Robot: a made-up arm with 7 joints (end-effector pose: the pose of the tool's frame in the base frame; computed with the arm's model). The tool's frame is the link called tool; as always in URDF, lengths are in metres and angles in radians. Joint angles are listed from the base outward.
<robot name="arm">
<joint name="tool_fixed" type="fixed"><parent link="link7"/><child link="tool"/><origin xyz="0 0 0" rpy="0 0 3.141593"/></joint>
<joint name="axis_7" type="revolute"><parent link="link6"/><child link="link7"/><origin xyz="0.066 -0.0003 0" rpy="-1.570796 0 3.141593"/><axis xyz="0 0 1"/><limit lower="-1.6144" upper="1.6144"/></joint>
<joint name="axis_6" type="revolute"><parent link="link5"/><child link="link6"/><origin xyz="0.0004 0 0.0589" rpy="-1.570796 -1.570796 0"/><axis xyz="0 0 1"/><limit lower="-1.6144" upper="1.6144"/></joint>
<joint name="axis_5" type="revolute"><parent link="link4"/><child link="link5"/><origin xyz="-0.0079 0.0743 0.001" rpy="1.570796 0 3.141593"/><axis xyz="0 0 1"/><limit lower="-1.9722" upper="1.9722"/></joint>
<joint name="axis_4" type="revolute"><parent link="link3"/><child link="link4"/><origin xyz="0 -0.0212 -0.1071" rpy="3.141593 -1.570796 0"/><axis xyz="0 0 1"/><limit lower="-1.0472" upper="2.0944"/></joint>
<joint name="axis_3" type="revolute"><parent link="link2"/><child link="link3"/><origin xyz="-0.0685 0.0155 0.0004" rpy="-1.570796 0 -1.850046"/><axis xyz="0 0 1"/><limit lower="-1.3" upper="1.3"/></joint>
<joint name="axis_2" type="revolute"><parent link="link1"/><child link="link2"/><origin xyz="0.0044 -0.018 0.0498" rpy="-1.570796 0 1.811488"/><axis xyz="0 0 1"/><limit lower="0" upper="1.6"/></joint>
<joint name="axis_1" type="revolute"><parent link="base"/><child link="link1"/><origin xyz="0 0 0" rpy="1.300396 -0.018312 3.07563"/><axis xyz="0 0 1"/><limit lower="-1.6" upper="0.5"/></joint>
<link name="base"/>
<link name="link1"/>
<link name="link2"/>
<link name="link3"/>
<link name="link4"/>
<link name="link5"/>
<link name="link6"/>
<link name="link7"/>
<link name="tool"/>
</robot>
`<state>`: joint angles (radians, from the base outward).
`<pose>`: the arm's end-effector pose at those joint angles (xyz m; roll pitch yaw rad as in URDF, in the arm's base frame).
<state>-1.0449 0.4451 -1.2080 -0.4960 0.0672 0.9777 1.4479</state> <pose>0.1877 -0.0916 -0.1110 0.7468 -0.8647 0.0486</pose>
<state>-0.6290 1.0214 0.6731 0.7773 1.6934 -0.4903 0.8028</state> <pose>0.2244 0.3314 -0.0508 2.3060 -0.5916 -0.0748</pose>
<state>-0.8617 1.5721 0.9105 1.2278 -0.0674 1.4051 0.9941</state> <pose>0.0917 0.3795 0.0158 0.9503 0.4657 2.5698</pose>
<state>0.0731 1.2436 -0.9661 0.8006 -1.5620 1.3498 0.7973</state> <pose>-0.0602 0.2855 -0.2116 2.4661 -0.0239 2.5601</pose>
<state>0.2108 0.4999 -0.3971 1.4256 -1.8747 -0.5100 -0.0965</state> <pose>-0.1148 0.2481 -0.2987 0.3931 0.6405 1.6396</pose>
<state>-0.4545 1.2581 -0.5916 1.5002 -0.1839 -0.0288 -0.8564</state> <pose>0.0994 0.3979 -0.1250 2.0126 1.1690 1.6370</pose>
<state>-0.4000 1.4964 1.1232 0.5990 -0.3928 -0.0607 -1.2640</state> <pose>0.0963 0.3503 0.1507 0.8800 -0.1858 -0.2534</pose>
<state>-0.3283 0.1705 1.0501 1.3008 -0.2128 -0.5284 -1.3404</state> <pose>0.0809 0.1932 -0.3356 -0.6037 0.0628 -0.2208</pose>
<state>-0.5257 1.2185 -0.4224 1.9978 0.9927 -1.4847 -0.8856</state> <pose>0.0555 0.3300 -0.1538 -1.2803 0.9595 -2.6762</pose>
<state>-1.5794 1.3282 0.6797 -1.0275 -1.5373 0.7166 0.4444</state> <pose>0.0240 0.0583 0.1436 1.5857 -0.9962 -1.5454</pose>
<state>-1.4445 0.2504 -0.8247 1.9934 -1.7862 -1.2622 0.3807</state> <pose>0.3171 0.1368 -0.0800 -0.6844 -0.3910 1.3766</pose>
